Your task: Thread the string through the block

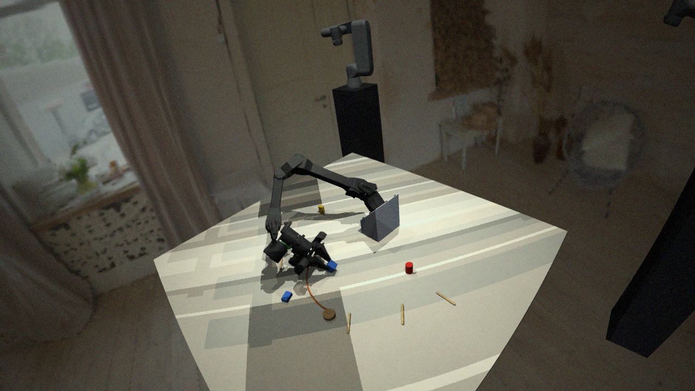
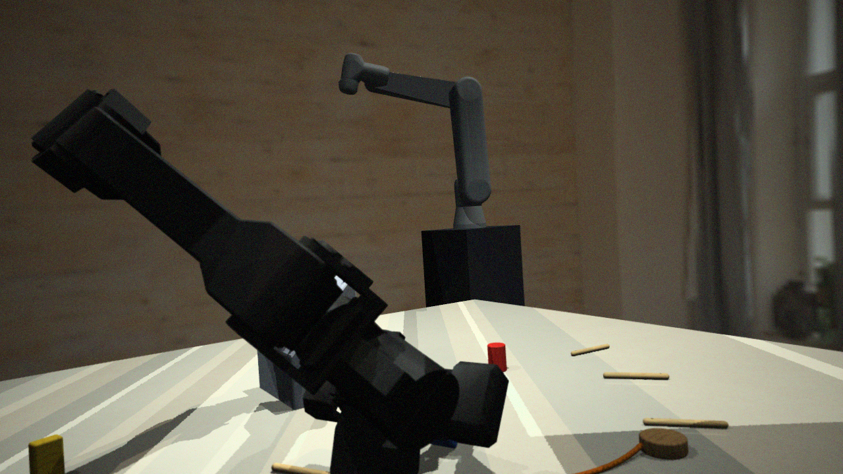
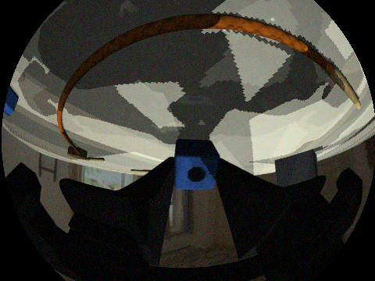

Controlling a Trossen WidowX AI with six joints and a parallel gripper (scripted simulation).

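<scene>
Now: the thin wooden stick 120 mm to the right of my gripper tip, 30 mm behind it and 20 mm below it. Also, from my gripper tip: green cube: 240 mm to the right, 30 mm ahead, 10 mm below; then round wooden button: 140 mm to the left, 140 mm ahead, 10 mm below; then red cylinder: 230 mm to the left, 160 mm behind.
</scene>
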